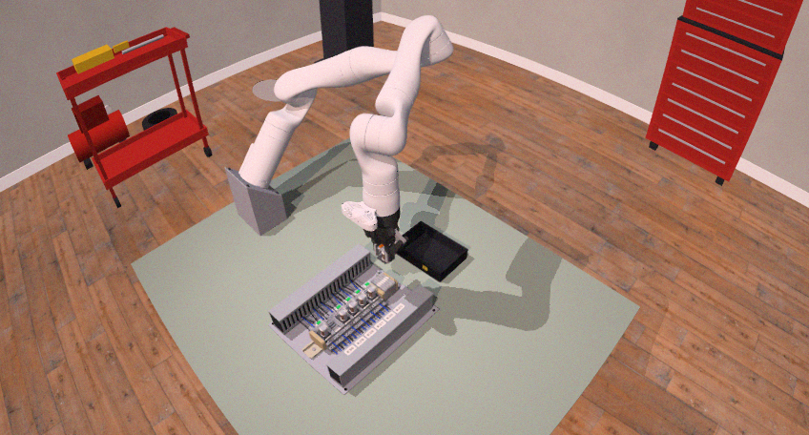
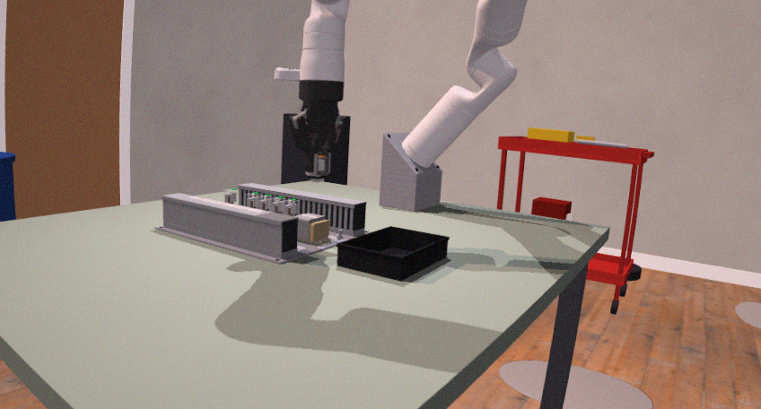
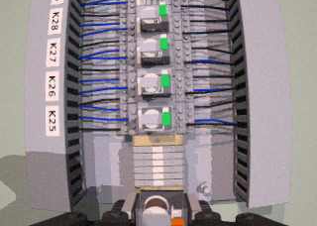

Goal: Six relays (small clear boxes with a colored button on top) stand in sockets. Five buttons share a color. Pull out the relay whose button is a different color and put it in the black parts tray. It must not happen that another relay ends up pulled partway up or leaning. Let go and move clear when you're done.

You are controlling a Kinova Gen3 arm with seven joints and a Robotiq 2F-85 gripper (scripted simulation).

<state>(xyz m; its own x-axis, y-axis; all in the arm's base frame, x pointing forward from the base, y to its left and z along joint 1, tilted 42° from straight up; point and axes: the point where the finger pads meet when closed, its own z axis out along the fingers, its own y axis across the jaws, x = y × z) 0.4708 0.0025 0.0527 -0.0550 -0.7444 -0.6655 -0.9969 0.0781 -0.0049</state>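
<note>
Right now my hand is 160 mm to the right of the black parts tray, 120 mm above it and 10 mm short of it.
</note>
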